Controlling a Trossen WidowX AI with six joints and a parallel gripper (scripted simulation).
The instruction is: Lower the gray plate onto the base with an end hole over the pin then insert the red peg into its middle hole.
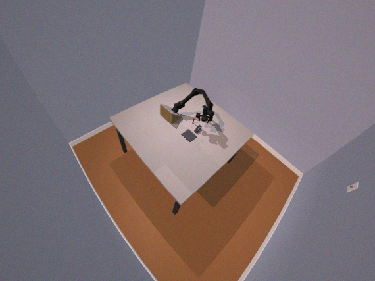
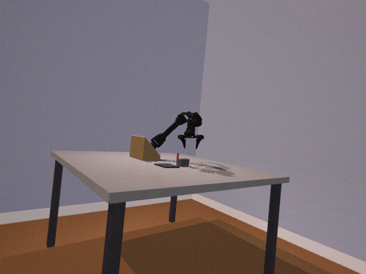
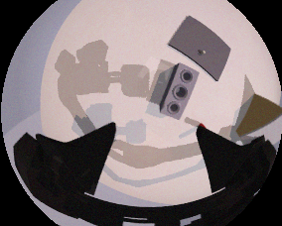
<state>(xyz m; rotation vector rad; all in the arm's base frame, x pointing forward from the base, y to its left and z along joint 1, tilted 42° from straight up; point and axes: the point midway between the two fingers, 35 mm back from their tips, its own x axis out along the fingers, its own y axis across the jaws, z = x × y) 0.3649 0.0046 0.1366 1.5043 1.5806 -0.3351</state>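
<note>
Right now the gray plate is 9 cm below my gripper tip, 4 cm to the right of it and 2 cm behind it. From my gripper tip the other things lie so: dark base 16 cm to the right, 12 cm below, 3 cm behind; red peg 13 cm behind, 9 cm below.
</note>
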